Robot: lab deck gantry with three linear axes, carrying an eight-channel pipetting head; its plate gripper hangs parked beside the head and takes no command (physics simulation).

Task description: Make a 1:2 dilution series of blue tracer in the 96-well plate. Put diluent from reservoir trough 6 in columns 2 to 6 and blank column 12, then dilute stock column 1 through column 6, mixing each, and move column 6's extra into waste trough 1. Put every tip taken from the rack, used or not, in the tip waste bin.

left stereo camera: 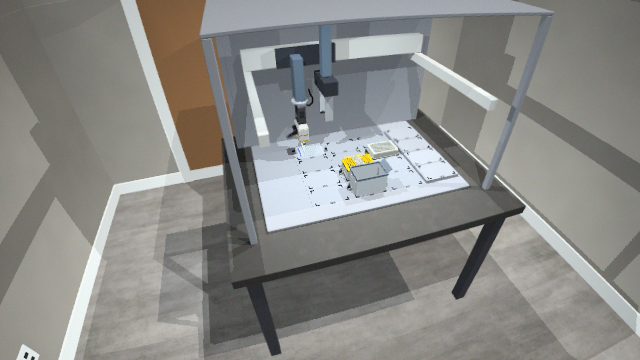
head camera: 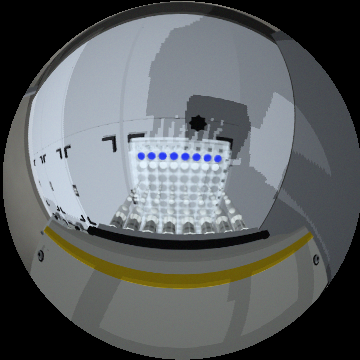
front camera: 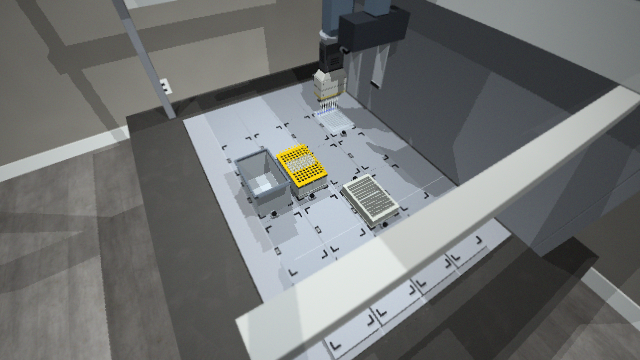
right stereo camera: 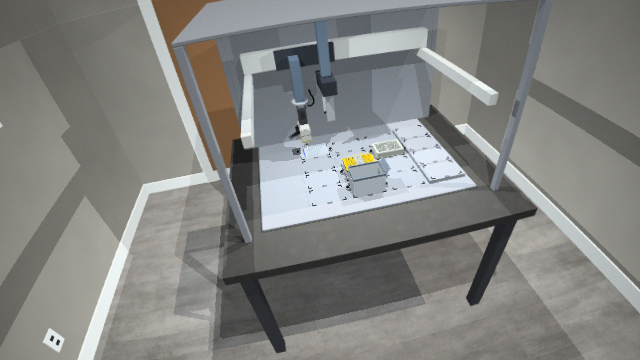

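The pipetting head (front camera: 330,85) (left stereo camera: 303,134) (right stereo camera: 305,134) carries a row of clear tips low over the 96-well plate (front camera: 340,122) (left stereo camera: 314,150) (right stereo camera: 318,150). In the head view the plate (head camera: 174,168) shows one blue row of wells at its far end and a whitish row beside it. The tips slant in over the nearer wells; whether they are inside wells I cannot tell. The yellow tip rack (front camera: 316,176) (left stereo camera: 350,163) (right stereo camera: 351,162) has clear tips in its middle and dark holes nearer the front camera. My parked plate gripper (front camera: 365,86) is open and empty, beside the head.
The grey tip waste bin (front camera: 274,201) (left stereo camera: 369,183) (right stereo camera: 368,183) stands beside the tip rack, with pale contents. The cream reservoir (front camera: 371,200) (left stereo camera: 382,148) (right stereo camera: 388,147) stands apart from the plate, on the rack's other side. A pale gantry beam (front camera: 430,215) crosses the front view.
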